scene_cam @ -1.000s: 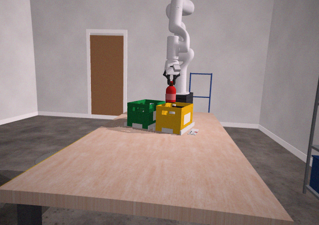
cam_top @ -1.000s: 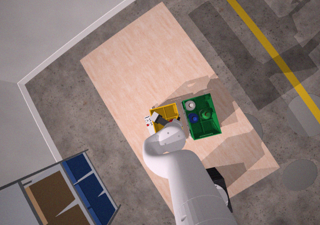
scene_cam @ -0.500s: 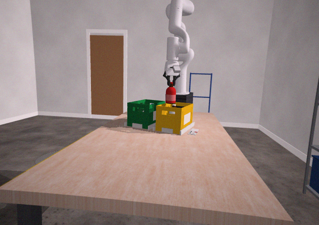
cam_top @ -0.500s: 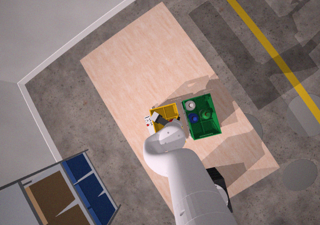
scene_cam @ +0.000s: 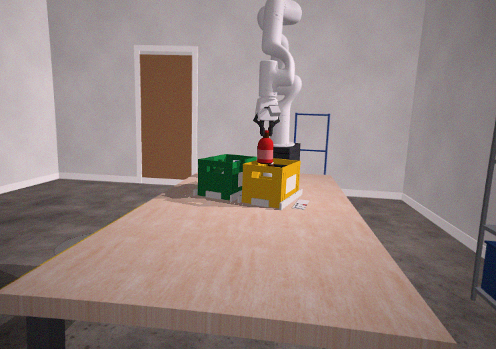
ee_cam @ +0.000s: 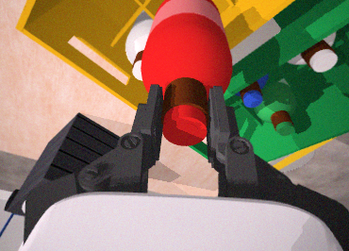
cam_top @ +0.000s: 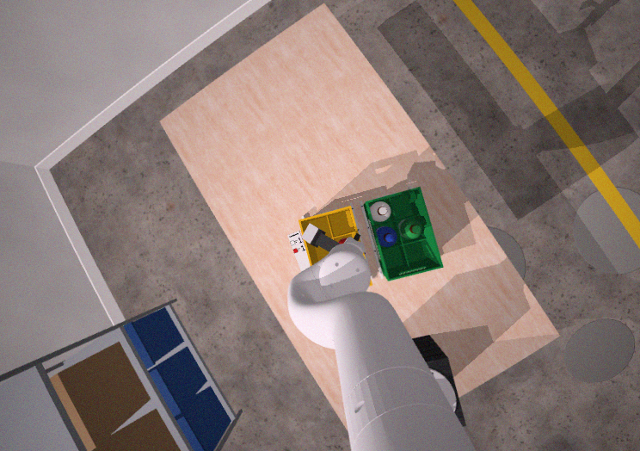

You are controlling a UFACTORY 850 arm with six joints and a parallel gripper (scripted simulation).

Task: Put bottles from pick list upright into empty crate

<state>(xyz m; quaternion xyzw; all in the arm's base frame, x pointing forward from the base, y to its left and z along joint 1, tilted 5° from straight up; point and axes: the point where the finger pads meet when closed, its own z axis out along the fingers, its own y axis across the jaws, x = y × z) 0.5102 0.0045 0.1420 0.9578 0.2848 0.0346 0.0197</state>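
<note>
My hand is 7 cm above the red-label bottle. From my hand the other things lie so: blue-label bottle 23 cm below, 14 cm to the right, 3 cm behind; then yellow crate 23 cm below, 4 cm to the left, 1 cm ahead; then green crate 23 cm below, 19 cm to the right, 4 cm behind.
</note>
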